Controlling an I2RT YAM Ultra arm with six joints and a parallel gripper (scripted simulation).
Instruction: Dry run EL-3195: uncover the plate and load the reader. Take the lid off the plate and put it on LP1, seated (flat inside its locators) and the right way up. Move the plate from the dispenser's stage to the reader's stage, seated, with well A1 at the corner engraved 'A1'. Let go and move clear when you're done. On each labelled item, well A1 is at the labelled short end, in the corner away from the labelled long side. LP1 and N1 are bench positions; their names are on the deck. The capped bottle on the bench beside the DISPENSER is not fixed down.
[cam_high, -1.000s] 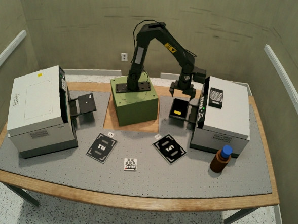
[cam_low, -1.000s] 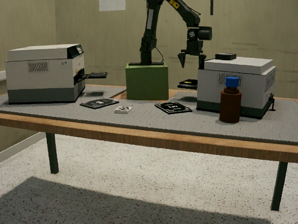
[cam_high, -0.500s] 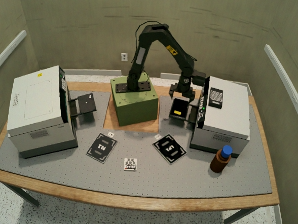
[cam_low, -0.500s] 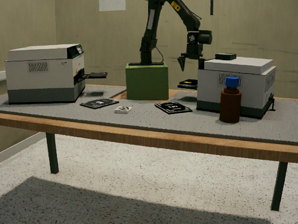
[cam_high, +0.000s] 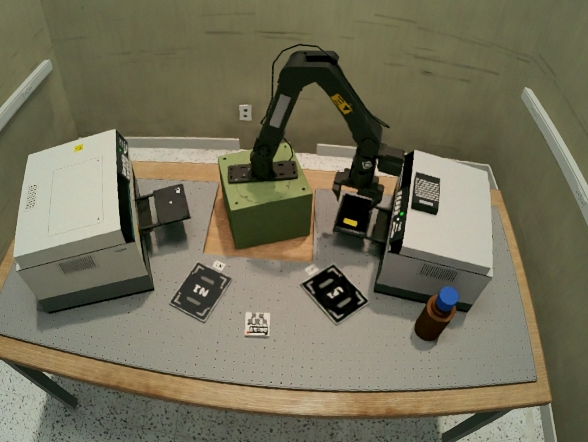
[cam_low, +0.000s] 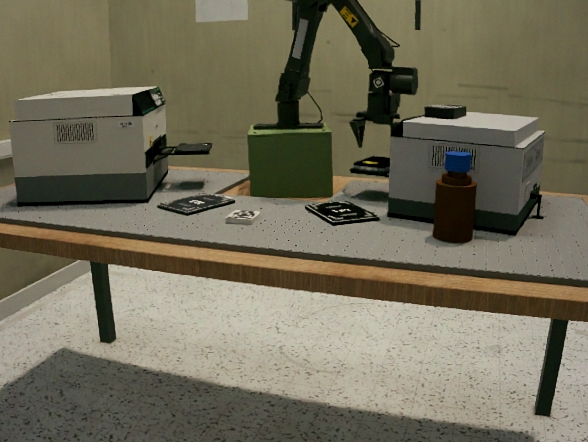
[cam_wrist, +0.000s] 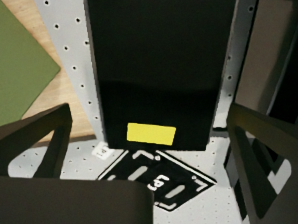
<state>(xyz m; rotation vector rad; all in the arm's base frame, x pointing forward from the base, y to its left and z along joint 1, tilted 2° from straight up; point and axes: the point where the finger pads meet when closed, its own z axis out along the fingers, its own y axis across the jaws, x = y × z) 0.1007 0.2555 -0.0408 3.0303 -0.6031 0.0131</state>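
The lid lies 4 cm below my hand and 1 cm to the left of it. Round my hand: clear well plate (5 cm below, 1 cm to the left).
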